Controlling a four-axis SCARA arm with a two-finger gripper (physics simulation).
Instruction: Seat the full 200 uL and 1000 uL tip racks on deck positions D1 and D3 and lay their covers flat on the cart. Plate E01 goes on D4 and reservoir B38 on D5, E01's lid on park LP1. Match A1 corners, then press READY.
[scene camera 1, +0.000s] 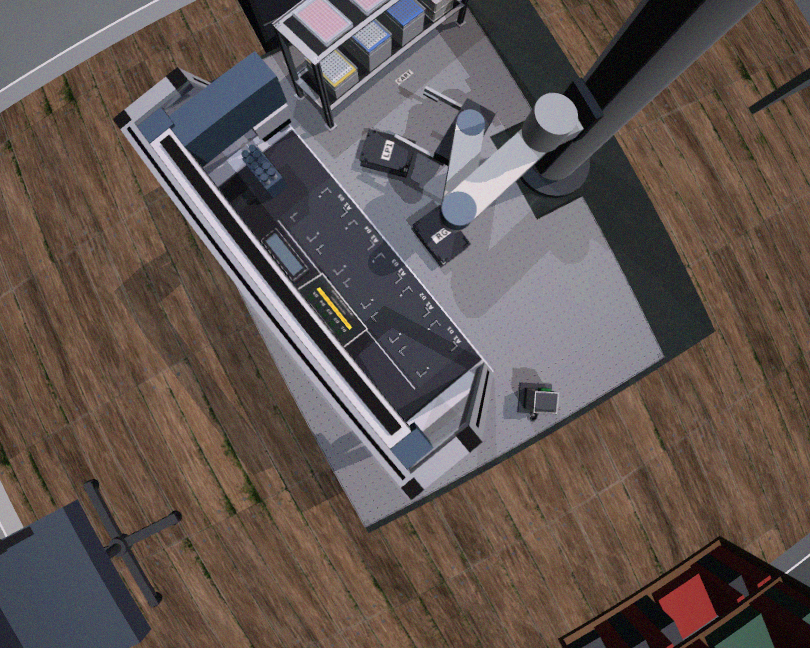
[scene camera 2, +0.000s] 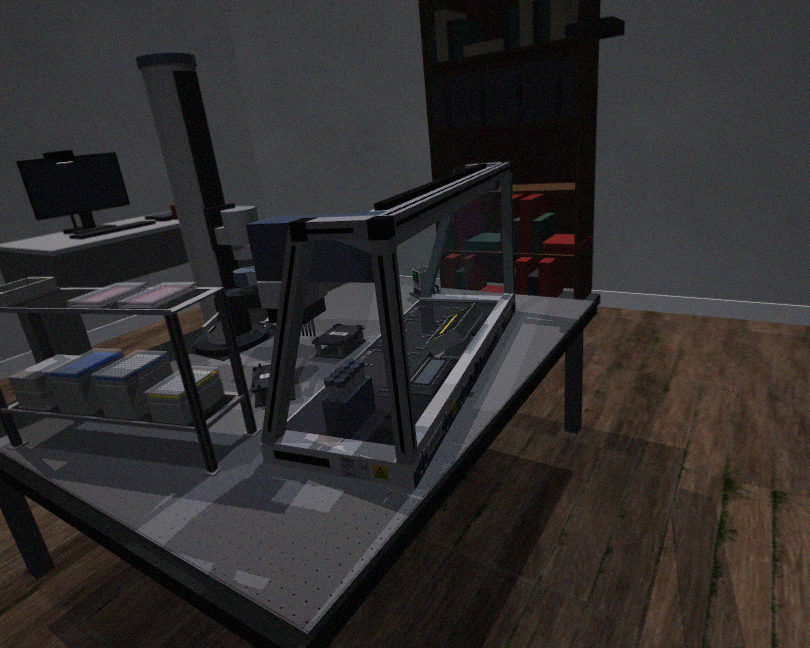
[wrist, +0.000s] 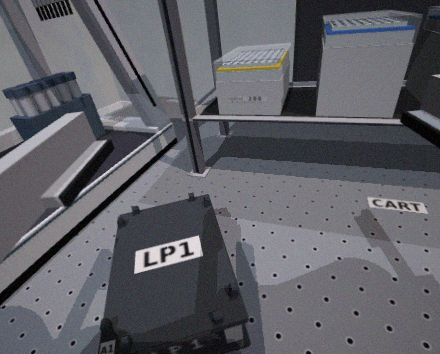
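My gripper (scene camera 1: 410, 114) (wrist: 250, 113) is open and empty, its fingers spread wide between park LP1 and the cart. The dark park LP1 (scene camera 1: 378, 154) (wrist: 170, 290) stands beside the deck. The yellow-rimmed 200 rack (scene camera 1: 337, 69) (scene camera 2: 185, 390) (wrist: 252, 82) sits on the lower shelf of the cart (scene camera 1: 324, 97) (wrist: 186, 100). A blue-rimmed rack (scene camera 1: 371, 40) (scene camera 2: 131, 371) (wrist: 367, 65) stands beside it. A pink plate (scene camera 1: 324, 20) (scene camera 2: 158, 293) lies on the upper shelf; its label is unreadable. The deck (scene camera 1: 405, 297) shows corner marks at D1 to D5.
A blue tube rack (scene camera 1: 262, 172) (scene camera 2: 347, 402) (wrist: 55, 102) stands at the deck's end, below the blue gantry head (scene camera 1: 226, 101). The RG stand (scene camera 1: 439, 246) is under the arm's elbow. A small device (scene camera 1: 545, 402) stands near the table edge. Frame posts surround the deck.
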